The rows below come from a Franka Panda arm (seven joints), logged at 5 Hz.
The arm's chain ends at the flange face. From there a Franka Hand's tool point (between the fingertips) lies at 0.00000 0.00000 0.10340 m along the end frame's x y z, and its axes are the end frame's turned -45 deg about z.
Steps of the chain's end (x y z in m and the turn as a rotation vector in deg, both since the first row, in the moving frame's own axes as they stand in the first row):
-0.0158 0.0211 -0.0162 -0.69 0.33 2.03
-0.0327 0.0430 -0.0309 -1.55 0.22 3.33
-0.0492 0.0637 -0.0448 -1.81 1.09 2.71
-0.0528 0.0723 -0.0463 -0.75 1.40 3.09
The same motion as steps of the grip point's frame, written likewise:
-0.0266 0.0050 -0.0162 -0.72 -0.25 2.03
-0.0553 0.0095 -0.0309 -1.25 -0.94 3.33
-0.0808 0.0139 -0.0449 -2.05 -0.51 2.71
-0.0877 0.0166 -0.0463 -1.52 0.46 3.09

